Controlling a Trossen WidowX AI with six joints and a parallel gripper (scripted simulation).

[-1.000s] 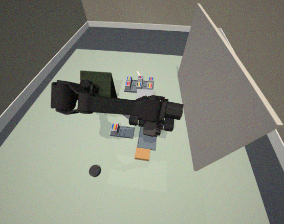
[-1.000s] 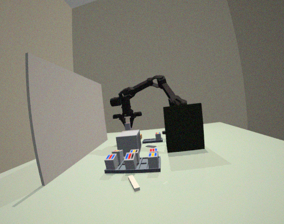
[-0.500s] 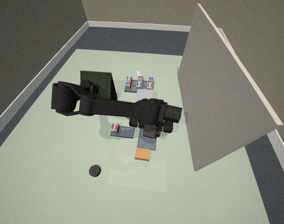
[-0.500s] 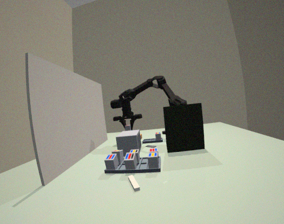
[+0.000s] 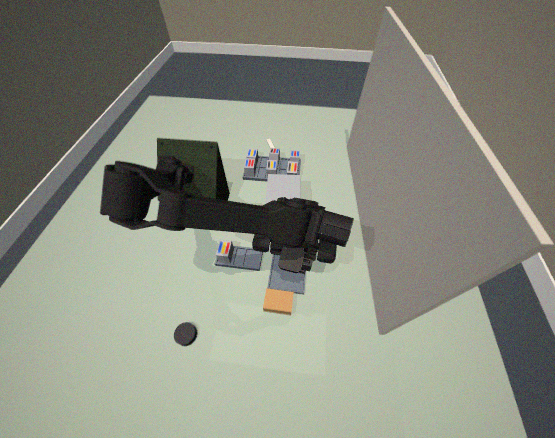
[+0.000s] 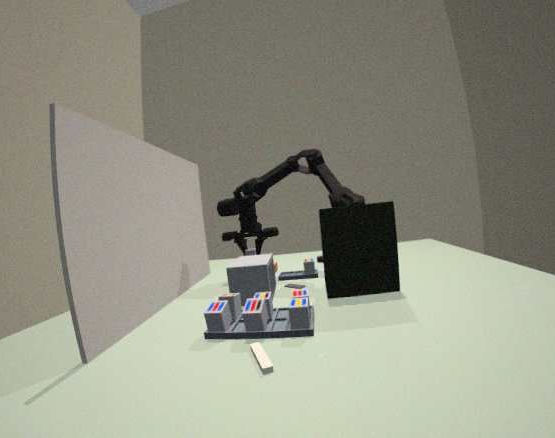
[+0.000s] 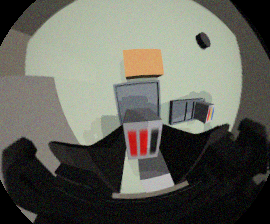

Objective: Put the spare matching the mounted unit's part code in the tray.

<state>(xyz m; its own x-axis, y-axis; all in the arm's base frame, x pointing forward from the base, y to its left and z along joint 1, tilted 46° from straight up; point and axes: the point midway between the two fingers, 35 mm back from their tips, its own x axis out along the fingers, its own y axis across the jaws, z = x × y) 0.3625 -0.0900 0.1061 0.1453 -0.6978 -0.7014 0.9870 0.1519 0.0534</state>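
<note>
Now: the grey tray 60 mm below my gripper tip and 10 mm behind it. From my gripper tip the other things lie so: mounted unit: 190 mm to the left, 70 mm behind, 20 mm below; then black disc: 230 mm to the right, 210 mm behind, 60 mm below; then rack: 150 mm behind, 60 mm below.
</note>
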